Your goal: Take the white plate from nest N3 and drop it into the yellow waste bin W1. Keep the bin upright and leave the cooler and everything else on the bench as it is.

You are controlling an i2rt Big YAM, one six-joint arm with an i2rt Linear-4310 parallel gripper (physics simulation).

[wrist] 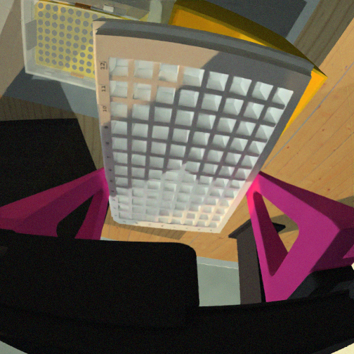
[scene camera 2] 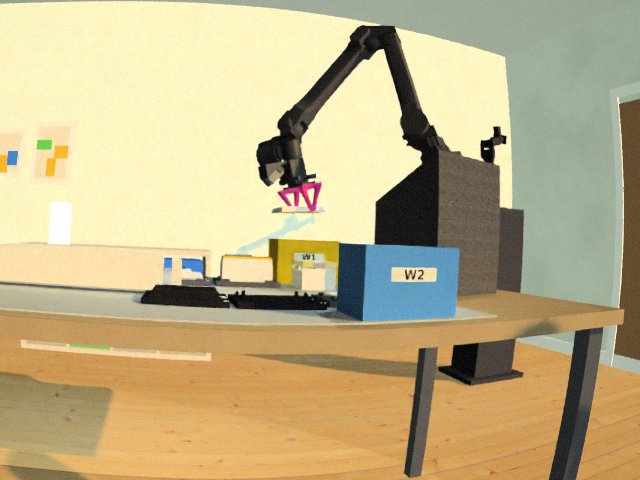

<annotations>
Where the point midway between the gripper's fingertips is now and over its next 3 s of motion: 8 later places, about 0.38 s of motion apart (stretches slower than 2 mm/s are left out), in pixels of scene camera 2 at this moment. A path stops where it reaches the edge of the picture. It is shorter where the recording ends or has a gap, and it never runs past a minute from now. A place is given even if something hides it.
The gripper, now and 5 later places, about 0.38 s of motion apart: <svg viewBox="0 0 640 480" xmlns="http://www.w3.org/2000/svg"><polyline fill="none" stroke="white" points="303,212 300,214 299,216 299,208 296,188 293,171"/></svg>
</annotations>
